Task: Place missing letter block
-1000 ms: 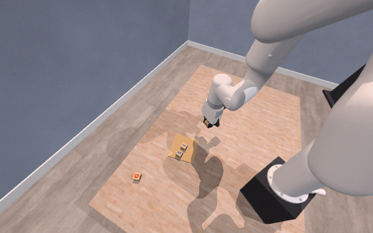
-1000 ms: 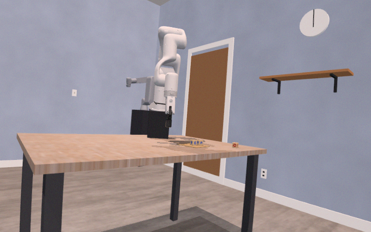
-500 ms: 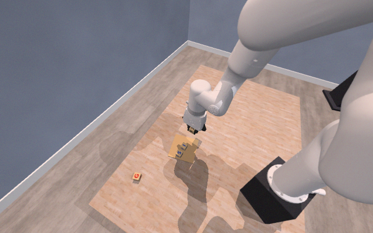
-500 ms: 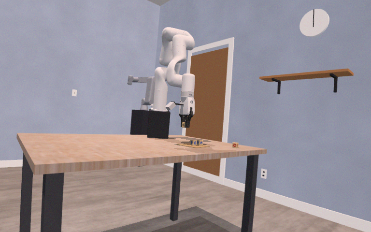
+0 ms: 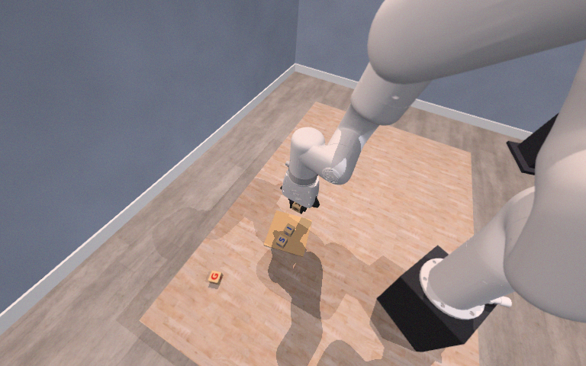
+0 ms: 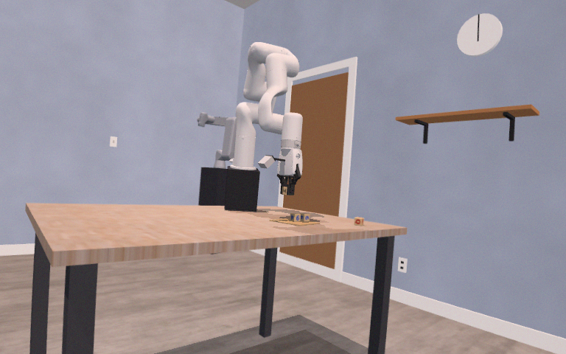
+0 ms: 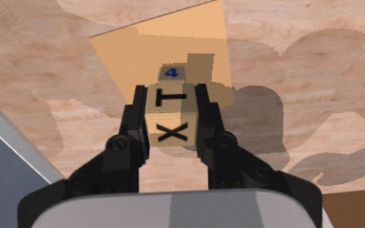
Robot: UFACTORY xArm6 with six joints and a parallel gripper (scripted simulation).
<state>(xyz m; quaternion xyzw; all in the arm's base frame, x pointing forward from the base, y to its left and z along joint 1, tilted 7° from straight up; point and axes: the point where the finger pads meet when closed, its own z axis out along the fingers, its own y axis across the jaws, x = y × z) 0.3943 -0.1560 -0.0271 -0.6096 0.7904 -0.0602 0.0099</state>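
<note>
Right now my hand is 1 cm short of the i block, 5 cm to the right of it and 11 cm above it. Round my hand: s block (2 cm ahead, 9 cm to the left, 11 cm below); x block (1 cm below); mat (1 cm ahead, 5 cm to the left, 12 cm below).
</note>
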